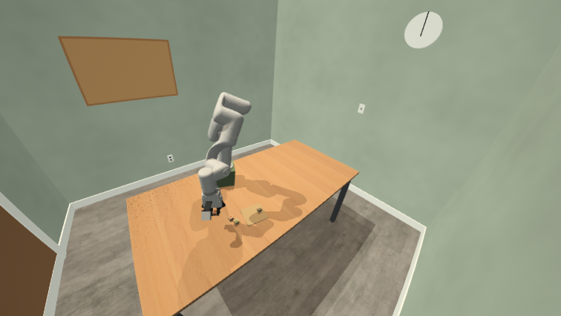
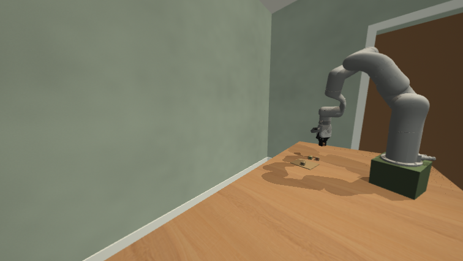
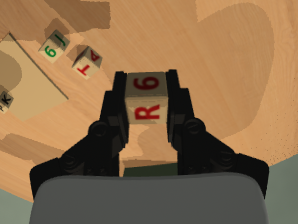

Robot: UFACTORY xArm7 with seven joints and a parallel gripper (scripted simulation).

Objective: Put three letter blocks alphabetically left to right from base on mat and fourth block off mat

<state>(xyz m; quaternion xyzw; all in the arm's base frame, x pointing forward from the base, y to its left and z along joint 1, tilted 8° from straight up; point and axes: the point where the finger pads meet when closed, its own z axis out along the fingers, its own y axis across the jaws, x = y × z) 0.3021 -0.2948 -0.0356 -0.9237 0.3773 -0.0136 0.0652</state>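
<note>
The tan mat is 100 mm ahead of my hand, 200 mm to the left of it and 120 mm below it. From my hand the other things lie so: green-topped block: 70 mm ahead, 80 mm to the left, 110 mm below.
</note>
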